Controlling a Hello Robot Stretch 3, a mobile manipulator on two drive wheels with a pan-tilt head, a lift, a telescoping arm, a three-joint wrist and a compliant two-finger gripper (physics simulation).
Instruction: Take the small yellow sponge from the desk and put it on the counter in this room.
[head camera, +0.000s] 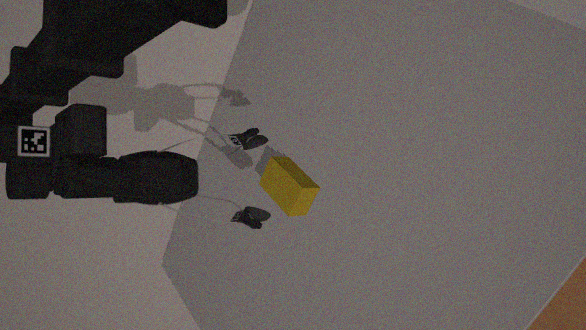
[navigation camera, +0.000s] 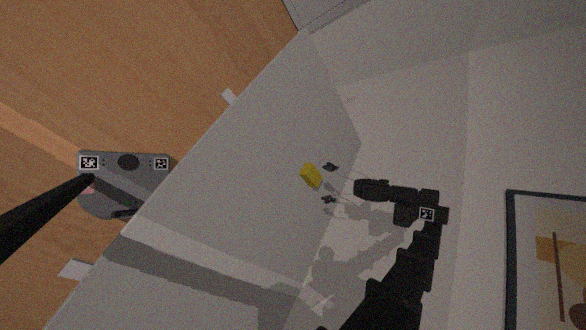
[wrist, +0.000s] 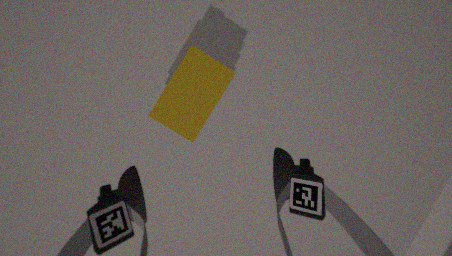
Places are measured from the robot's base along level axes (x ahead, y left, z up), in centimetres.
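Pixels of known places: gripper, fingertip midpoint: (head camera: 265, 178) (navigation camera: 322, 182) (wrist: 209, 175); robot's base, link origin: (navigation camera: 128, 161).
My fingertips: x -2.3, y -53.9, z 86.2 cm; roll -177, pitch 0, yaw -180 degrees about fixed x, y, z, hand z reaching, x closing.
For each thing: its top centre in the pictures, then the offset to it from my fingertips. "pt": a spot on its surface instead. Level surfaces: height alone.
- small yellow sponge, top centre: (wrist: 192, 94) (head camera: 279, 185) (navigation camera: 315, 176) dx +1.0, dy -7.6, dz -9.7 cm
- grey desk, surface height: dz -14.2 cm
- dark picture frame, surface spot: (navigation camera: 510, 260) pt dx -20.9, dy -32.8, dz +53.0 cm
- wooden floor, surface height: dz -86.2 cm
The small yellow sponge (head camera: 287, 187) (navigation camera: 310, 175) (wrist: 192, 93) lies on the grey desk (head camera: 425, 150) (navigation camera: 240, 165) (wrist: 350, 100), near the wall side. It lies at a slant in the wrist view. My gripper (head camera: 257, 177) (navigation camera: 329, 183) (wrist: 209, 175) is open, its two fingers well apart with nothing between them. The fingertips point toward the sponge; in the wrist view it lies beyond them, a little left of the middle, apart from both. I cannot identify the counter in these views.
The pale wall (head camera: 100, 270) (navigation camera: 400, 135) rises behind the desk, with a dark picture frame (navigation camera: 510, 260). My arm (head camera: 95, 50) (navigation camera: 400, 285) reaches along the wall side. My base (navigation camera: 155, 185) stands on the wooden floor (navigation camera: 150, 75) (head camera: 565, 305) beside the desk edge. A grey panel (navigation camera: 320, 10) shows beyond the desk.
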